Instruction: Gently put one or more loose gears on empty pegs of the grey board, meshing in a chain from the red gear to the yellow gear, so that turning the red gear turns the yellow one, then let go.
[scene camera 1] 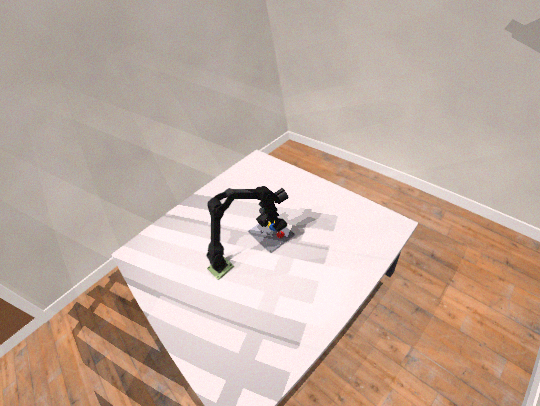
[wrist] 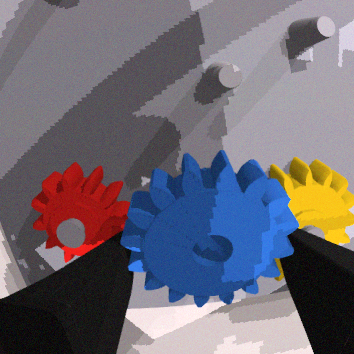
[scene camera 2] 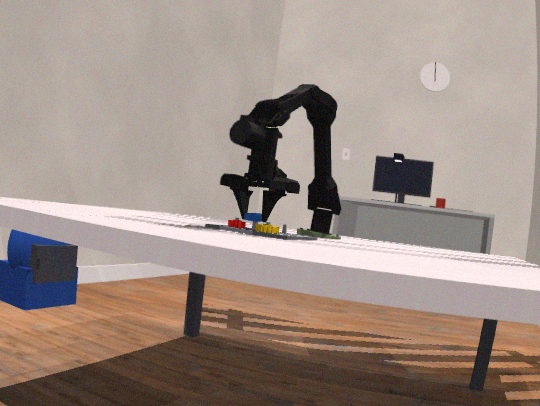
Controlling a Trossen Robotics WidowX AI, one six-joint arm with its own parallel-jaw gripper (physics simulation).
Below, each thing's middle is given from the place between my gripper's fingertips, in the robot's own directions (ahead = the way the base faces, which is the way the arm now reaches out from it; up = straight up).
Scene:
I see the yellow gear (wrist: 313, 190) 4 cm to the left of my hand, 1 cm below it and 1 cm ahead of it. From my hand the other things lie so: blue gear (wrist: 209, 231): 1 cm behind, 1 cm above; red gear (wrist: 70, 195): 5 cm to the right, 2 cm behind, 1 cm below; grey board (wrist: 127, 92): 3 cm behind, 2 cm below, 1 cm to the left.

